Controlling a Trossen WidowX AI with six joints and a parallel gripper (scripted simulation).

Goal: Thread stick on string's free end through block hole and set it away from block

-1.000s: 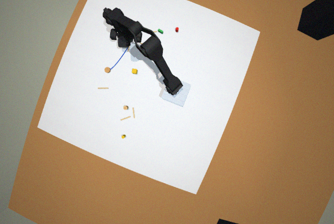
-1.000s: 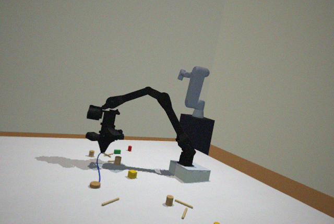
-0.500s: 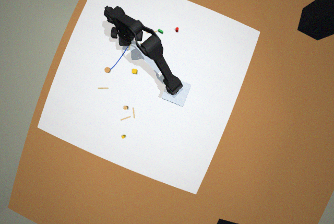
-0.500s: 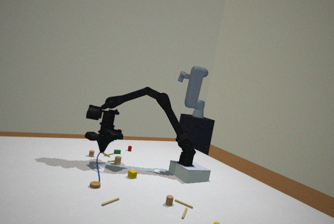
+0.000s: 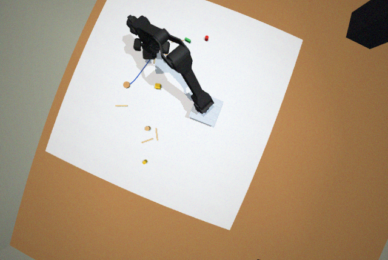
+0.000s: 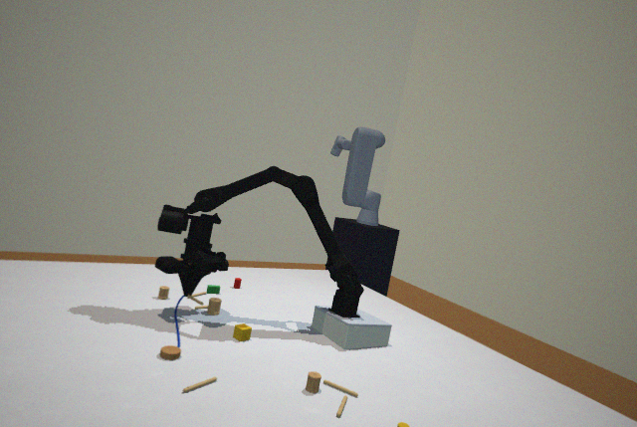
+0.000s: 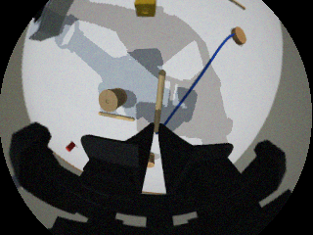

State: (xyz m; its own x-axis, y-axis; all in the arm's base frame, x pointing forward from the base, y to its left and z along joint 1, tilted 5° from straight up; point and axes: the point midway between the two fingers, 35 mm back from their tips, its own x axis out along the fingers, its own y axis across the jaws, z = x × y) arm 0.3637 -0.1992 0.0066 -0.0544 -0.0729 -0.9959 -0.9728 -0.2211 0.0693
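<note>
My gripper tip is now 70 mm past the tan wooden block, 10 mm to the right of it and 30 mm above it. From my gripper tip the other things lie so: yellow cube 80 mm behind, 180 mm to the left, 30 mm below; thin wooden stick 20 mm to the left; green piece 140 mm behind, 150 mm to the right, 30 mm below.
</note>
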